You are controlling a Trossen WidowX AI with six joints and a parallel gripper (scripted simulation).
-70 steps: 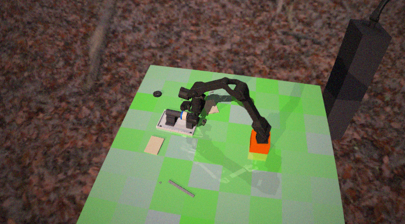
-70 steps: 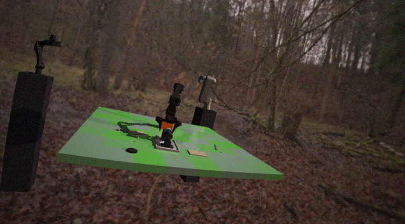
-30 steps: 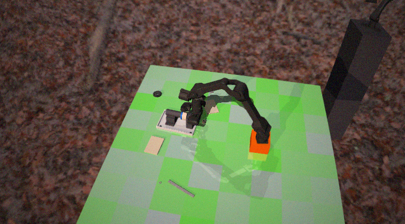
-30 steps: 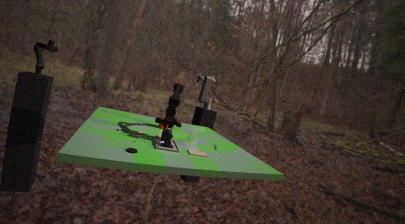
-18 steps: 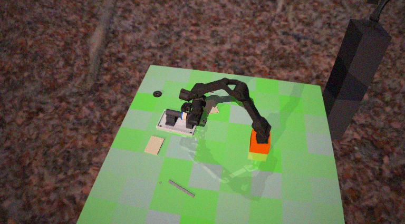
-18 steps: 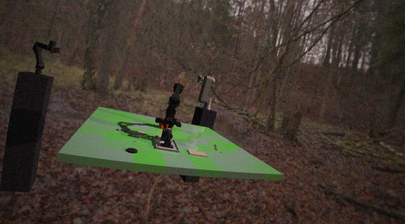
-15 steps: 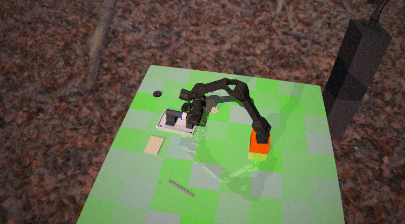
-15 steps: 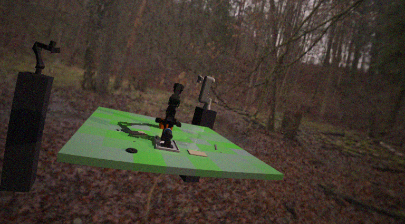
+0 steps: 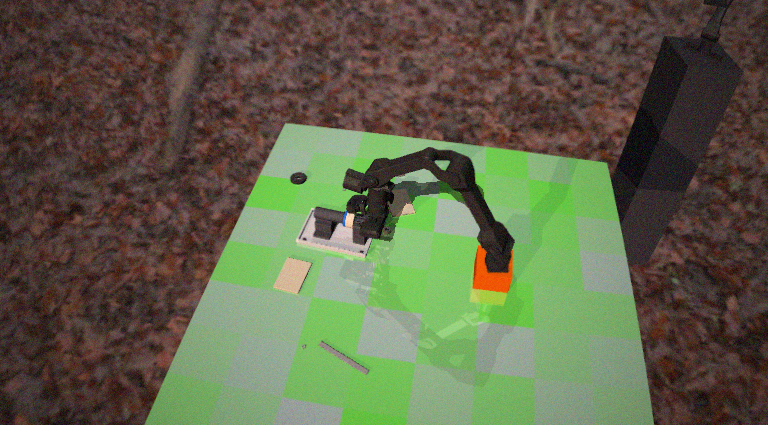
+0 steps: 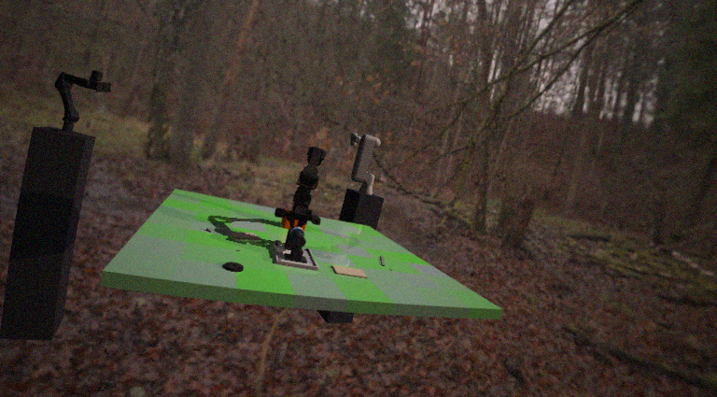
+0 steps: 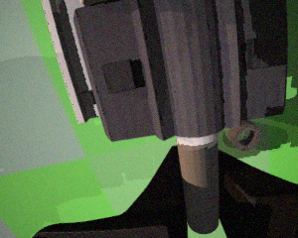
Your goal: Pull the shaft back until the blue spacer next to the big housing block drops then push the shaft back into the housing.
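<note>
The tan spacer lies 80 mm ahead of my gripper tip, 30 mm above it and 20 mm to the right of it. Round my gripper tip: grey bar (430 mm to the left, 70 mm ahead, 40 mm below); then blue spacer (100 mm ahead, 30 mm above, 20 mm to the right); then black disc (290 mm ahead, 280 mm to the right, 40 mm below).
</note>
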